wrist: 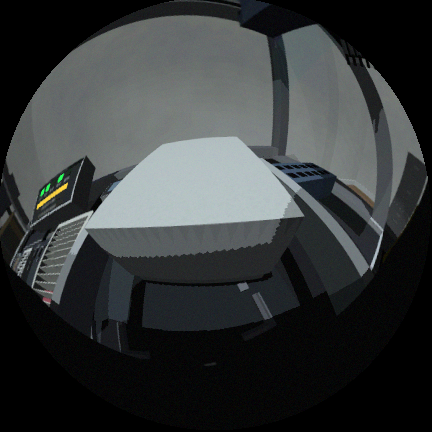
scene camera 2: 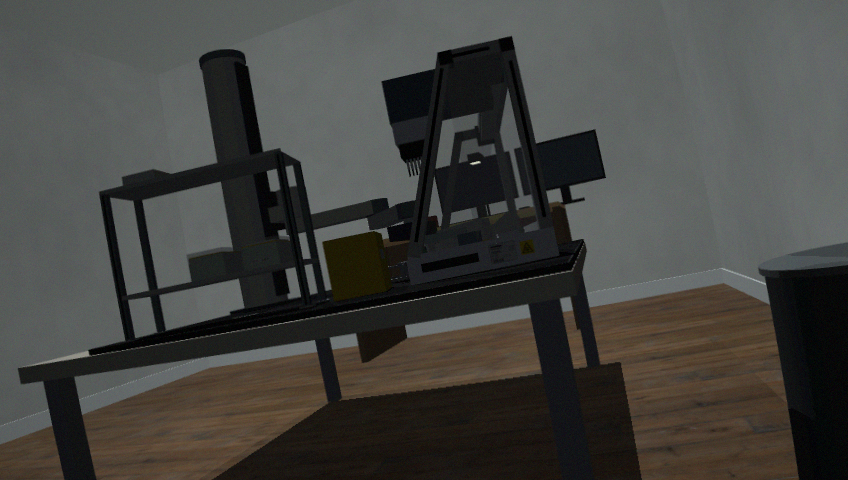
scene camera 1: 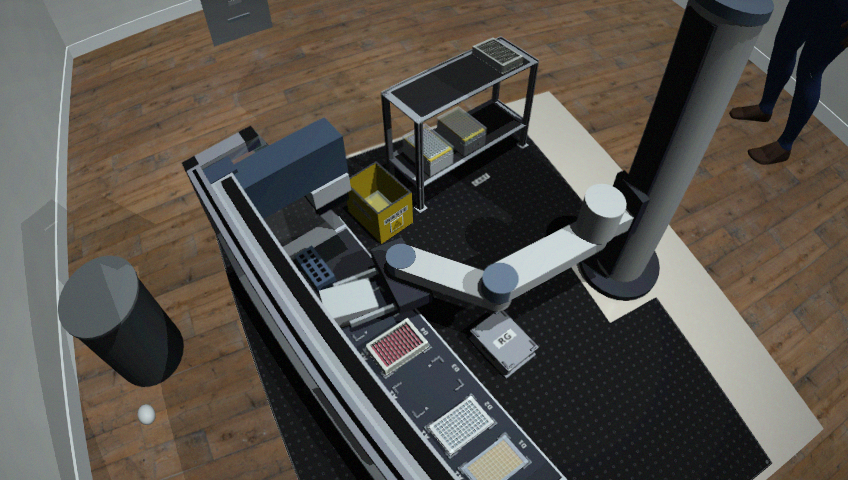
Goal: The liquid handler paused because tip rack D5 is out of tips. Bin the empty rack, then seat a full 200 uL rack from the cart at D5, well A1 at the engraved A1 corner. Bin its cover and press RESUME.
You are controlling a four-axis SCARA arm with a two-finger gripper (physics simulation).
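Frame: origin at the arm's base, x ahead, y left, z up, level; centimetres.
Where they show: gripper, fingertip midpoint: (wrist: 194,171) (scene camera 2: 471,230) (scene camera 1: 342,305); arm's base at its link origin: (scene camera 1: 619,263).
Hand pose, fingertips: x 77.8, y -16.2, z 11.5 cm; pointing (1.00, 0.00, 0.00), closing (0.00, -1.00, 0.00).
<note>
Things, the pixels of their centre, and the offset from my fingertips. "*": a spot on its surface instead.
- plain white box at the middle of its body: (wrist: 196,191) (scene camera 1: 349,304) (scene camera 2: 465,235) dx -1.8, dy -0.1, dz -1.0 cm
- yellow waste bin at the middle of its body: (scene camera 2: 359,265) (scene camera 1: 378,202) dx -21.8, dy -28.9, dz -3.5 cm
- light-topped rack at the middle of its body: (scene camera 2: 267,244) (scene camera 1: 427,144) dx -40.7, dy -35.9, dz +5.5 cm
- grey-covered rack at the middle of its body: (scene camera 2: 216,255) (scene camera 1: 461,125) dx -53.3, dy -38.8, dz +5.5 cm
- grey rack at the middle of its body: (scene camera 2: 152,182) (scene camera 1: 497,55) dx -66.0, dy -41.8, dz +26.3 cm
- blue block with square holes, surface spot: (wrist: 310,177) (scene camera 1: 325,266) * dx -0.3, dy -13.2, dz -1.0 cm
- red-filled plate at the middle of its body: (wrist: 62,267) (scene camera 1: 396,346) dx -8.1, dy +14.6, dz -2.9 cm
- white plate at the middle of its body: (scene camera 1: 461,425) dx -13.0, dy +38.9, dz -3.8 cm
- lit panel at a spot on its surface: (wrist: 57,192) * dx +2.8, dy +25.4, dz +1.6 cm
A plain white box (scene camera 1: 348,300) (wrist: 195,190) sits at the D5 end of the deck, beyond D4; whether it is a rack or a cover I cannot tell. My gripper (scene camera 1: 354,295) (wrist: 194,171) straddles it, one finger along each long side, and looks shut on it. The finger contact is partly hidden. The yellow waste bin (scene camera 1: 380,211) (scene camera 2: 355,267) has a pale object inside. The cart (scene camera 1: 420,166) (scene camera 2: 294,237) carries a light-topped rack (scene camera 1: 429,148) and a grey-covered rack (scene camera 1: 461,129) below, and a grey rack (scene camera 1: 498,53) on top.
A blue block with square holes (scene camera 1: 315,267) (wrist: 310,177) stands beside the box. A red-filled plate (scene camera 1: 397,344) sits at D4, a white plate (scene camera 1: 461,425) at D2. The RG stand (scene camera 1: 505,342) is near the arm. A lit panel (wrist: 57,192) stands left in the wrist view.
</note>
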